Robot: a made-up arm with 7 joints.
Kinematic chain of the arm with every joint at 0, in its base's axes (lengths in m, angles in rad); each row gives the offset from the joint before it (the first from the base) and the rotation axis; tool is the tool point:
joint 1: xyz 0 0 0.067 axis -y
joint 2: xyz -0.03 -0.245 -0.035 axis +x
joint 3: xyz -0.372 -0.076 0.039 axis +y
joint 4: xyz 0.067 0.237 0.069 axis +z
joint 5: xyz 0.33 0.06 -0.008 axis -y
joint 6: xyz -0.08 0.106 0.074 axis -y
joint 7: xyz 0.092 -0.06 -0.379 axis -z
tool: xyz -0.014 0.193 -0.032
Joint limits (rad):
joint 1: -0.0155..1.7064
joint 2: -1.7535..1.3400
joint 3: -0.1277..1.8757
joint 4: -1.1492..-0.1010
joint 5: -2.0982..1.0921
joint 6: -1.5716..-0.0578
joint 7: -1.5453..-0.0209
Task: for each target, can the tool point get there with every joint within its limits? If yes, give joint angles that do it. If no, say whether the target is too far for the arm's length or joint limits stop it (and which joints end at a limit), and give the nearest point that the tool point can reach.
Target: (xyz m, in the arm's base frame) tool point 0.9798 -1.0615 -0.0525
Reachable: no: joint limits stop it (at a limit: joint 1, joint 3, joint 4, joint 5, joint 6) | nearest point 0.7252 -0.8345 -0.0781 | short by 0.342 m
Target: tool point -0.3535 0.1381 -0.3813
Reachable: yes | joints 1.2933 0.9967 1.1732 -0.5441 0.4247 -1.1513 -0.5040
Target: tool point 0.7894 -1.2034 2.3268
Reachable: no: too far | nearest point 0.1766 -0.5286 0.7119 | short by 1.854 m
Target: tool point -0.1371 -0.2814 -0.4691
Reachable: yes | joints 0.3392 -1.0147 1.4655 -1.0495 -1.1165 -0.3185 -0.1609
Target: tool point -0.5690 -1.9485 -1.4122
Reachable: no: too far | nearest point -0.2862 -0.9107 -0.6771 | short by 1.303 m
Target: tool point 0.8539 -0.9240 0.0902
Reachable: no: joint limits stop it (at a limit: joint 1, joint 4, joint 5, joint 6) | nearest point 0.7148 -0.8008 0.0167 | short by 0.200 m
